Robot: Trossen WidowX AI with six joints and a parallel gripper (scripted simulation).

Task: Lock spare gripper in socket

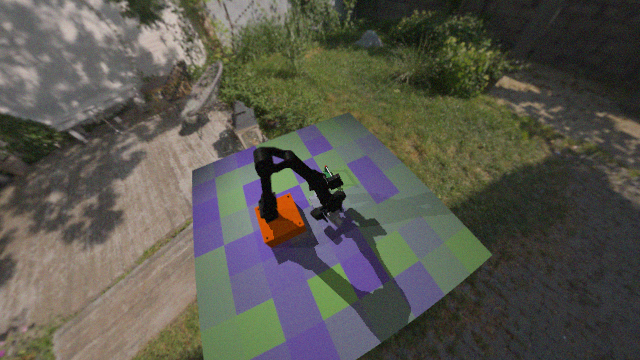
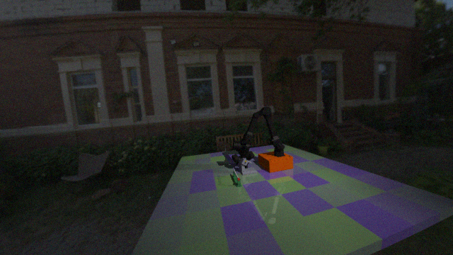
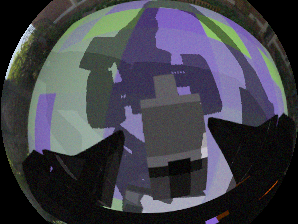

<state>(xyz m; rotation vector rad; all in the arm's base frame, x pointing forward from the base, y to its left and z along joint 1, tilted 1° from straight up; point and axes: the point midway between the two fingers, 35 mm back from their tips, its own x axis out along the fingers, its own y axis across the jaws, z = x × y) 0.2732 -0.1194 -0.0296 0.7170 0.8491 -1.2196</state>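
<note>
Now: the spare gripper right at my gripper tip. Also, from my gripper tip: grey mount (130 mm to the left, 30 mm above); then green strip (230 mm to the left, 110 mm ahead).
</note>
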